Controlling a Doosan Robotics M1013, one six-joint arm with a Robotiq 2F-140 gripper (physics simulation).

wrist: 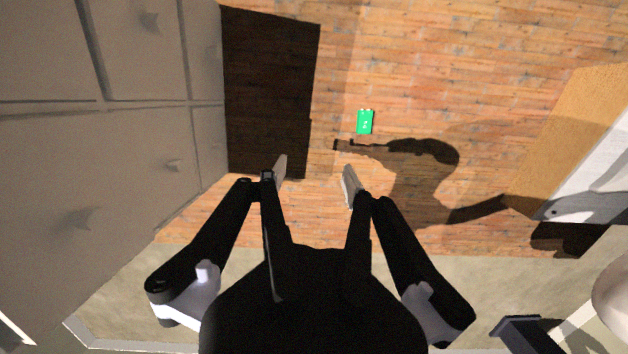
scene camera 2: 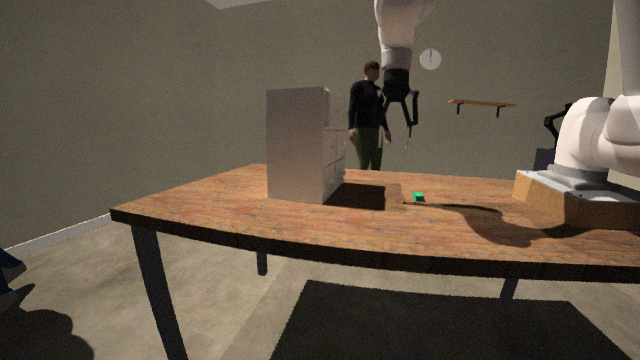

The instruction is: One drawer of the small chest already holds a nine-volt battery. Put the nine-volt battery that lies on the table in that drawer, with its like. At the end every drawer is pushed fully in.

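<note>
The nine-volt battery (scene camera 2: 418, 196) (wrist: 365, 122) is green and lies flat on the wooden table (scene camera 2: 240, 215) (wrist: 450, 65), in front of the chest's drawer side. The small chest (scene camera 2: 295, 145) (wrist: 125, 150) is pale grey, with knobbed drawer fronts in two columns. The visible fronts look flush; the insides are hidden, so the battery in a drawer does not show. My gripper (scene camera 2: 394, 142) (wrist: 314, 168) is partly open and empty, pointing down. It hangs high above the table, between the chest and the battery in the wrist view, and touches neither.
The arm's base stands on a wooden block (scene camera 2: 537, 197) (wrist: 545, 145) at the right of the table. The chest casts a dark shadow towards the battery, and the arm's shadow falls beside it. A person (scene camera 2: 365, 105) in a dark top stands behind the table.
</note>
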